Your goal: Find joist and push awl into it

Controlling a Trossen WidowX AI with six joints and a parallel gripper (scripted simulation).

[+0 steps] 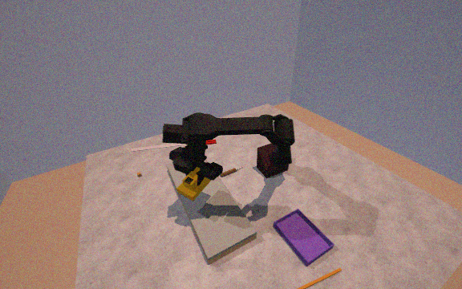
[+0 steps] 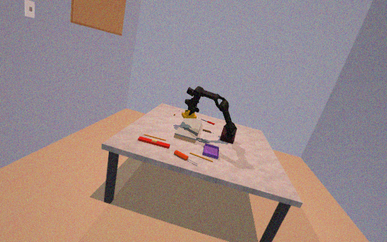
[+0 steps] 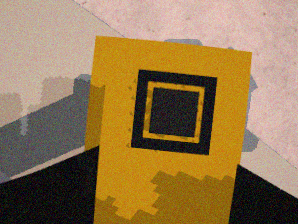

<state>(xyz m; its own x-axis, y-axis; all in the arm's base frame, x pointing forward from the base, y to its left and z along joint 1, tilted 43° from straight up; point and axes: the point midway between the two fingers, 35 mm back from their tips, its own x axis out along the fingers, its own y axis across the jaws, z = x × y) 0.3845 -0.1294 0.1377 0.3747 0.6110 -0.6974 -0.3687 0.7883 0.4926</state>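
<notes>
Right now the purple tray is 23 cm behind my gripper tip, 31 cm to the left of it and 15 cm below it. The rest, counted from my gripper tip: small orange block 14 cm ahead, 37 cm to the right, 15 cm below; then yellow stud finder 1 cm ahead, 2 cm above; then awl 25 cm behind, 11 cm to the right, 15 cm below.
</notes>
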